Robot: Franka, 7 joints.
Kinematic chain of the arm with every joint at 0, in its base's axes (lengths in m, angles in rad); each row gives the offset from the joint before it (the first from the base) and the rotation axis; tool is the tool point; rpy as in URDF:
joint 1: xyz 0 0 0.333 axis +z
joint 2: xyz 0 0 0 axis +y
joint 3: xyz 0 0 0.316 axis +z
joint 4: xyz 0.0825 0 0 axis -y
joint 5: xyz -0.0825 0 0.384 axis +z
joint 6: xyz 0 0 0 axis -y
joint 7: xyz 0.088 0 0 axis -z
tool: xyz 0 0 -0.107 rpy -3.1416 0 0
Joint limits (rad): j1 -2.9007..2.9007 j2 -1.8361..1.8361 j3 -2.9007..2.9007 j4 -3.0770..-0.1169 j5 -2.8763..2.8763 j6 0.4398..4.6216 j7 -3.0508..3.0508
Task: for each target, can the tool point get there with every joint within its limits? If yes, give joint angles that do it. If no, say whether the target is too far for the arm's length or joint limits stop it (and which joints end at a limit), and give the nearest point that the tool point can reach.
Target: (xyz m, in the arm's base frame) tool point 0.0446 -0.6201 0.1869
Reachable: yes | joints -2.1614 0.9517 0.9088 -1.9777 0.6894 3.6888 -0.4247
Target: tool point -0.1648 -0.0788 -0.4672
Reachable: no: joint limits stop it (at a limit: joint 2) | nearest point -0.1809 -0.0865 -0.3543 | short by 0.114 m
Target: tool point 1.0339 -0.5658 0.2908
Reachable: no: too far | nearest point 0.7521 -0.4116 0.3023 | short by 0.321 m
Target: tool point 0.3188 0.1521 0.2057
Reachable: yes | joints 1.7020 0.0662 -1.2213 -2.6461 -0.0985 2.0880 -2.5117
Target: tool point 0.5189 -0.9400 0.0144
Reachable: no: too far | nearest point 0.3975 -0.7200 0.0890 | short by 0.262 m
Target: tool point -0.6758 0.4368 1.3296
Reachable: no: too far | nearest point -0.4526 0.2925 1.0005 | short by 0.423 m
